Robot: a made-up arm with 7 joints.
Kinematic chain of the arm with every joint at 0, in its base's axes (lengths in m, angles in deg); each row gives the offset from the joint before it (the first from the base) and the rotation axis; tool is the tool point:
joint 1: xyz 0 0 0 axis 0 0.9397 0.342
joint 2: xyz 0 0 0 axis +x
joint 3: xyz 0 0 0 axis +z
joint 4: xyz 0.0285 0 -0.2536 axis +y
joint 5: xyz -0.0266 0 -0.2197 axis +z
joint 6: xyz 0 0 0 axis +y
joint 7: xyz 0 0 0 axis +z
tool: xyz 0 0 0
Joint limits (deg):
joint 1: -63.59..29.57
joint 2: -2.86..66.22
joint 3: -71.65..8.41
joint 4: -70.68..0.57
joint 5: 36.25..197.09
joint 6: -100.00..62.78
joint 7: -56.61..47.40
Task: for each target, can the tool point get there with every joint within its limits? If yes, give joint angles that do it. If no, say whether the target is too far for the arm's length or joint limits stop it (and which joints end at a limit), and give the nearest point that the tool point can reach.
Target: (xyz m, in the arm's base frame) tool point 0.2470 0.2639 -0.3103
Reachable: yes | joints -28.04 43.50 -52.76 -16.03 164.21 38.07 34.79
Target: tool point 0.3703 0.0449 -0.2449
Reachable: yes | joints -38.28 32.59 -43.72 -54.48 130.66 -75.03 17.97
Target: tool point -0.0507 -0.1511 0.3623
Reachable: no: joint limits stop it (at a limit: joint 1, joint 2, joint 3, joint 4) | nearest point 0.2962 0.2245 0.1920 | short by 0.539 m
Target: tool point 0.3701 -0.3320 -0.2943
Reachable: no: too far | nearest point 0.3133 -0.2419 -0.2349 | short by 0.122 m
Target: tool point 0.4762 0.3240 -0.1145
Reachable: no: too far | nearest point 0.3864 0.2629 -0.0929 | short by 0.111 m
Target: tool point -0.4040 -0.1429 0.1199
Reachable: no: joint limits stop it (at a limit: joint 1, joint 2, joint 4) | nearest point -0.2153 -0.0431 -0.4190 | short by 0.580 m
